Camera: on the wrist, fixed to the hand. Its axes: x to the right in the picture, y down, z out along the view.
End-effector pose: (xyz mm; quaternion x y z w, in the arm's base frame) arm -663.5 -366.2 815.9 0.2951 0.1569 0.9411 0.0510
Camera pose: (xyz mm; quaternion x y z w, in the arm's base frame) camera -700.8 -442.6 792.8 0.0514 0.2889 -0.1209 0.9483
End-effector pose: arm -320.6 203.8 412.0 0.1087 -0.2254 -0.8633 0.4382
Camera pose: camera -253.9 150.0 391.4 -0.0371 0.0001 0.4440 0.8952
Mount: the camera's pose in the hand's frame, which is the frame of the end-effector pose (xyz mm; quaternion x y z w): 3.7 64.9 -59.5 -0.0136 0.2181 0.9758 0.0049
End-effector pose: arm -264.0 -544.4 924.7 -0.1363 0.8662 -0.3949 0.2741
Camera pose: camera -302.9 -467.6 906.1 0.9270 0.2024 0.2476 0.1959
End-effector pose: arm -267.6 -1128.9 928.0 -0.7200 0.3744 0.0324 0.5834
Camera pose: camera -325.6 -1184.7 892.1 -0.3468 -0.8312 -0.4175 0.1202
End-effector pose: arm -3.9 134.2 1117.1 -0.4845 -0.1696 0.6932 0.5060
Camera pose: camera 11.3 94.3 1040.0 0.3259 -0.5729 -0.3892 0.6435
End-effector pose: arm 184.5 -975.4 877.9 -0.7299 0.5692 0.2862 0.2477
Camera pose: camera 130.1 -1033.7 915.4 -0.4861 -0.7652 -0.0917 0.4121
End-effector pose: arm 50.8 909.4 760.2 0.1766 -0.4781 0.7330 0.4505
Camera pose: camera 5.2 953.5 699.0 0.6317 0.0864 -0.4752 0.6064
